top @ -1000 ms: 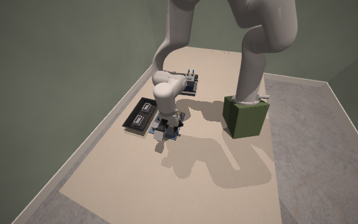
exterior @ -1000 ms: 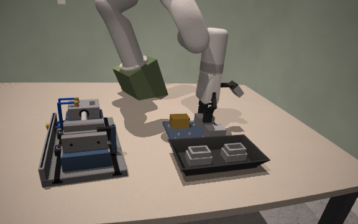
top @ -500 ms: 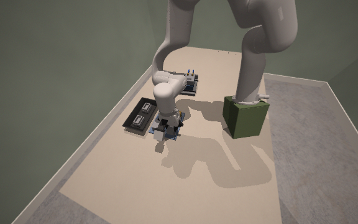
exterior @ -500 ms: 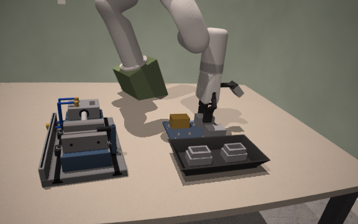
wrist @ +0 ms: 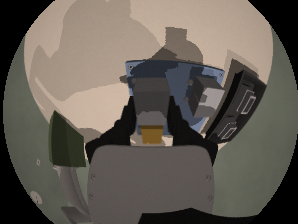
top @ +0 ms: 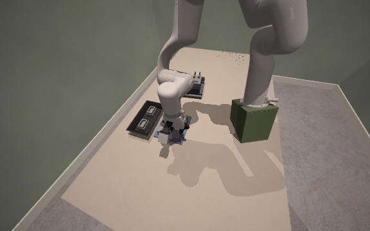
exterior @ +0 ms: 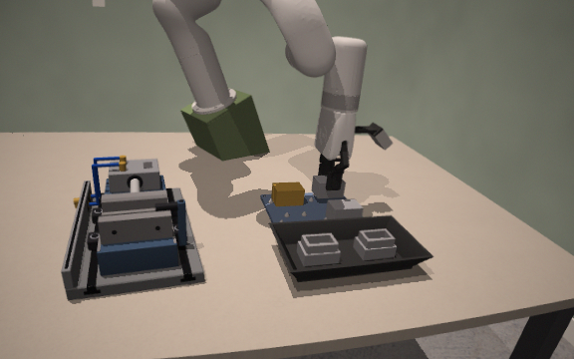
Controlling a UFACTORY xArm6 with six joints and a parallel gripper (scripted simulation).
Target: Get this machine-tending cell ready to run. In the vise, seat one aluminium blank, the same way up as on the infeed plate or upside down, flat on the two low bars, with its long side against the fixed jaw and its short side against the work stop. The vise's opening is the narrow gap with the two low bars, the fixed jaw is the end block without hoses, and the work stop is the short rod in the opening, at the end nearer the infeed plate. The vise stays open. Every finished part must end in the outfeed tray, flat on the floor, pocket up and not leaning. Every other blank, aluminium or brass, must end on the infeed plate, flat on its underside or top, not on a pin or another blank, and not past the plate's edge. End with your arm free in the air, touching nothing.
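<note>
Right now the brass blank is 9 cm to the right of my hand and 4 cm below it. Round my hand: vise (39 cm to the right, 9 cm ahead, 2 cm below).
</note>
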